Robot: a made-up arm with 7 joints.
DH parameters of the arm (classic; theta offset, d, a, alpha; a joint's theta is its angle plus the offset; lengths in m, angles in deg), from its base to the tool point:
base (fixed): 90 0.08 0 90
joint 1: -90 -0.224 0.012 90
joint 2: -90 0.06 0.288 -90
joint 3: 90 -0.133 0.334 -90
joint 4: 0 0.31 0.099 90
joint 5: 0 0.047 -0.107 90
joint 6: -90 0.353 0.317 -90
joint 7: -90 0.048 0.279 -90
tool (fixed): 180 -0.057 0 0
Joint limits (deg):
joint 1: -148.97..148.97
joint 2: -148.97..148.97
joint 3: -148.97..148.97
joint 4: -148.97..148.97
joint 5: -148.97..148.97
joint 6: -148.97..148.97
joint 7: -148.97..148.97
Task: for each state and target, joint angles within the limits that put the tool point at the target. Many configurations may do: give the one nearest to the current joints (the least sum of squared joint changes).
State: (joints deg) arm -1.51 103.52 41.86 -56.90 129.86 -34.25 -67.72
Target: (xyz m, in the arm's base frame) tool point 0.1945 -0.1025 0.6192
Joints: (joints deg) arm -0.38 81.27 52.36 -59.12 133.14 -36.43 -38.79
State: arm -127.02 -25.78 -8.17 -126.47 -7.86 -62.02 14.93
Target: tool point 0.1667 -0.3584 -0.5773
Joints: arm -141.84 -43.61 25.41 -129.46 -33.06 -64.12 20.69
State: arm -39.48 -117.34 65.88 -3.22 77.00 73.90 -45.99
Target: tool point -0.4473 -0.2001 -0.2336
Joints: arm -44.73 -116.30 75.10 -13.41 58.20 75.64 -68.16
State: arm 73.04 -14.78 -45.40 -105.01 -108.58 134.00 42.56
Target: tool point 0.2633 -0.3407 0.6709
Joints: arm 65.49 -37.83 -39.27 -114.98 -122.91 143.06 37.37
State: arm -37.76 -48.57 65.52 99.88 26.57 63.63 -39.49
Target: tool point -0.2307 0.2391 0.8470
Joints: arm -30.02 -17.97 75.77 116.67 62.36 62.49 -7.58
